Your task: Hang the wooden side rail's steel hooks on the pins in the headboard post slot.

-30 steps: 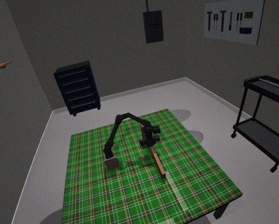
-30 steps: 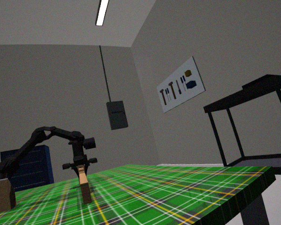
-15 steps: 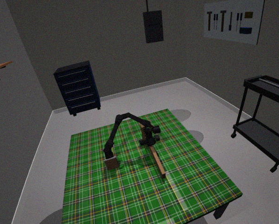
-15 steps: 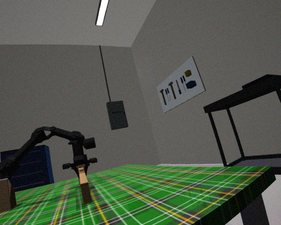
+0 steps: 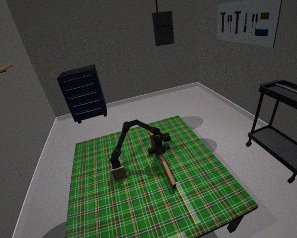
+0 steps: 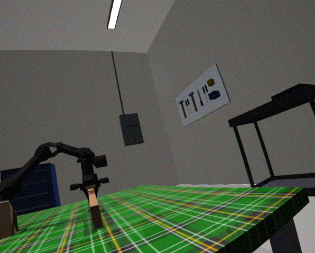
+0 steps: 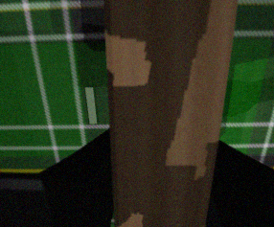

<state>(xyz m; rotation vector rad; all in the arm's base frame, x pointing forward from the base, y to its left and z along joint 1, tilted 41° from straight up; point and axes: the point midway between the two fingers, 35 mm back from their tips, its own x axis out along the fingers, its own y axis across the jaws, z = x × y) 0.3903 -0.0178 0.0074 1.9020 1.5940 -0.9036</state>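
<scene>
Right now my gripper tip is 30 mm short of the headboard post, 160 mm to the right of it and 40 mm below it.
</scene>
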